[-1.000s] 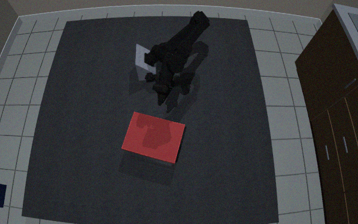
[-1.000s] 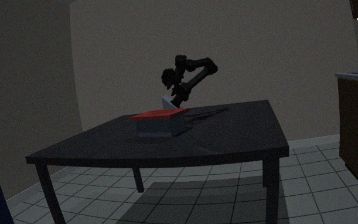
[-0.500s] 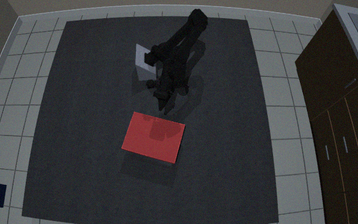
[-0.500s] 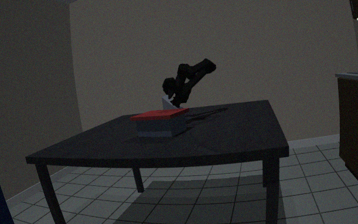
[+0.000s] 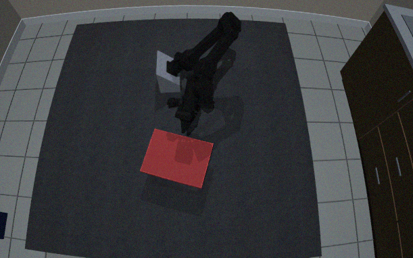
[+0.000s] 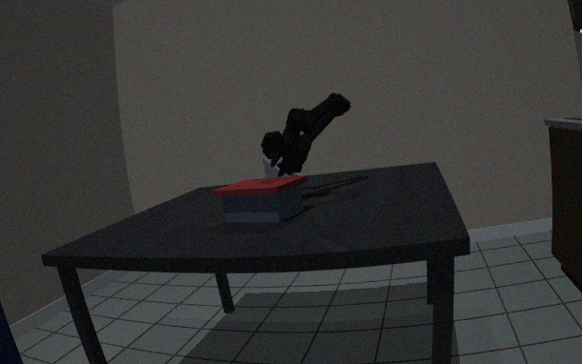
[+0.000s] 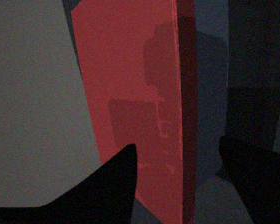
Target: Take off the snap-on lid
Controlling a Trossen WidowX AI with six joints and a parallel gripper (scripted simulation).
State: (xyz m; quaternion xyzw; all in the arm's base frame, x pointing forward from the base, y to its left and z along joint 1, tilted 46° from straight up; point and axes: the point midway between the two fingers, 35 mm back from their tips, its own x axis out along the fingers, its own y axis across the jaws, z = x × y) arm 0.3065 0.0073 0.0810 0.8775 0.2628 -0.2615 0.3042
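The lid is 10 cm ahead of my gripper tip, 3 cm to the right of it and 2 cm below it. Also, from my gripper tip: storage box 10 cm ahead, 3 cm to the right, 7 cm below.
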